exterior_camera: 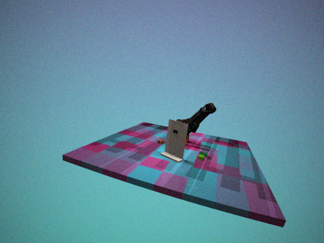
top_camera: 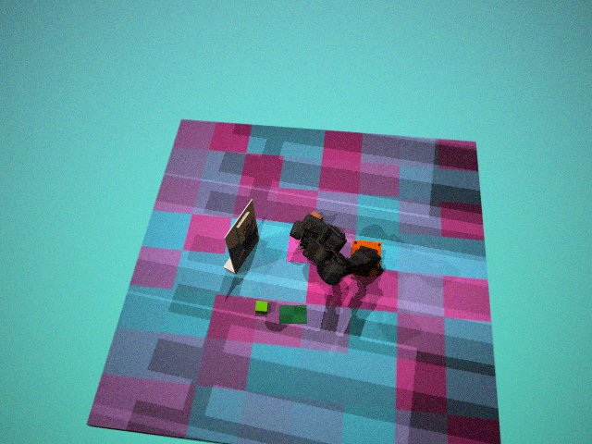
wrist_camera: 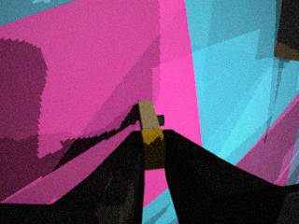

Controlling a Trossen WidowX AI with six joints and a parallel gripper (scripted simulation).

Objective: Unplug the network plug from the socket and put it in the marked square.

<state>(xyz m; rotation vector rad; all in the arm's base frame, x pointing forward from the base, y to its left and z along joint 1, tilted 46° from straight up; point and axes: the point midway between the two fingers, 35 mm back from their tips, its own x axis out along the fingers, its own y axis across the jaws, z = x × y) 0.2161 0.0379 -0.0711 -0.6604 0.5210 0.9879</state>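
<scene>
My gripper tip is now right at the network plug. The rest, counted from my gripper tip: pink square: 2 cm below, 1 cm behind; then grey panel: 19 cm ahead, 11 cm above, 7 cm to the left.
</scene>
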